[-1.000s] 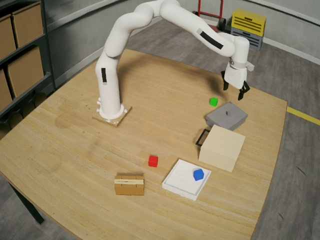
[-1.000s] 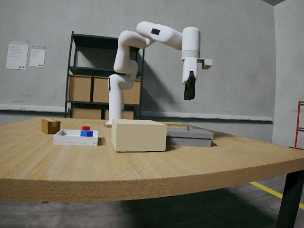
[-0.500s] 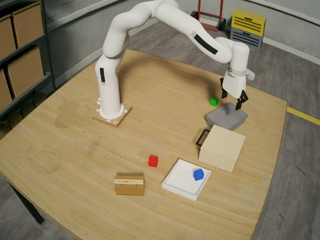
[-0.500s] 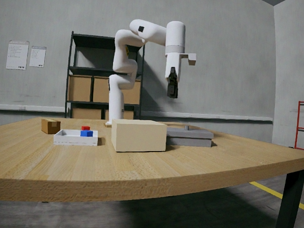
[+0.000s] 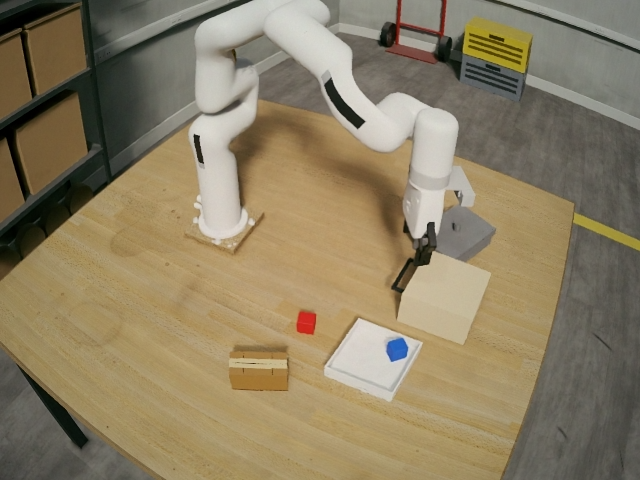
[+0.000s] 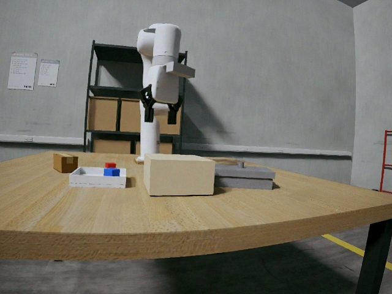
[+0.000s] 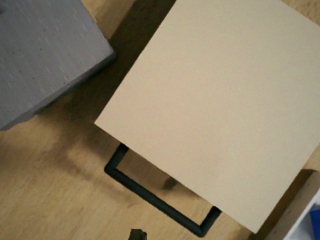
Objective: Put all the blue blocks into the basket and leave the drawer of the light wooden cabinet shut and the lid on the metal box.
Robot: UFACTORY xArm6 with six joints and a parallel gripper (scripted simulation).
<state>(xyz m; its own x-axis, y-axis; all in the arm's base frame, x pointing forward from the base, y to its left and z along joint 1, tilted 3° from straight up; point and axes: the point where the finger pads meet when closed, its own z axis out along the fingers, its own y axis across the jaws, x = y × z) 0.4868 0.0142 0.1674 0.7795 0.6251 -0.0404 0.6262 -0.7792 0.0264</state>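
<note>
Right now the cardboard box is 320 mm to the right of my hand, 150 mm below it and 140 mm behind it. The rest, counted from my hand: red block: 170 mm below, 160 mm to the right, 140 mm behind; then light wooden cabinet: 140 mm below, 70 mm ahead, 40 mm to the left; then white basket: 170 mm to the right, 170 mm below, 20 mm ahead.
</note>
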